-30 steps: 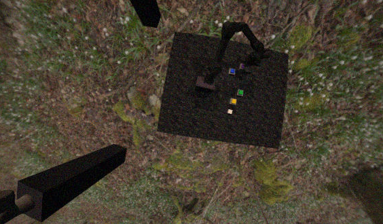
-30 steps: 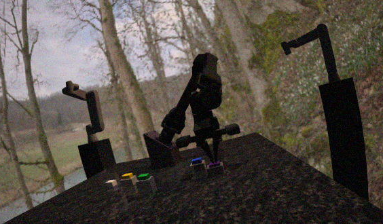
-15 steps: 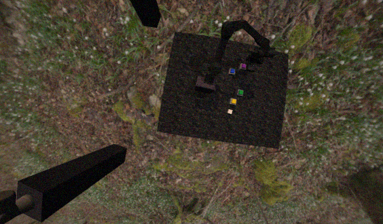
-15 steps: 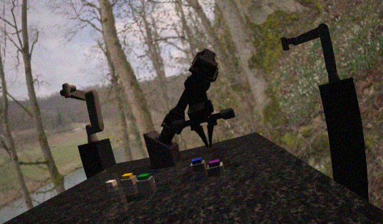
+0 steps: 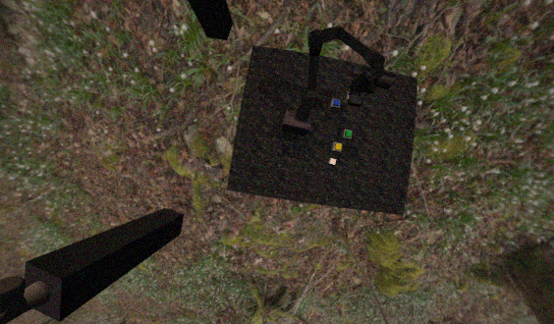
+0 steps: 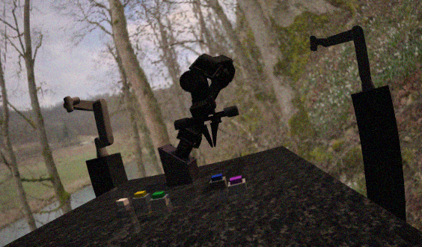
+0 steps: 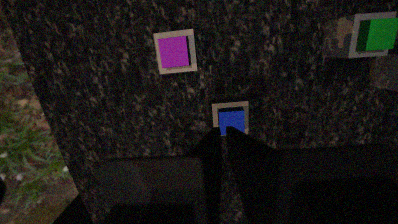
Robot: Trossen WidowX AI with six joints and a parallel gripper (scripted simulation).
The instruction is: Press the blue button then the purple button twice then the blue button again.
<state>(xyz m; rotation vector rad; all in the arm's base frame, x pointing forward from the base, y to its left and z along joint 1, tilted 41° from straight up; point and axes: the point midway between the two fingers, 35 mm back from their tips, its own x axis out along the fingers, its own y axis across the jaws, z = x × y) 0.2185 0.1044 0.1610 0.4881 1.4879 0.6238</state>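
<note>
Right now the blue button is 30 mm behind my gripper tip, 20 mm to the right of it and 100 mm below it. Round my gripper tip: yellow button 30 mm ahead, 270 mm to the right, 100 mm below; then purple button 50 mm ahead, 50 mm to the left, 100 mm below; then green button 70 mm ahead, 180 mm to the right, 100 mm below.
</note>
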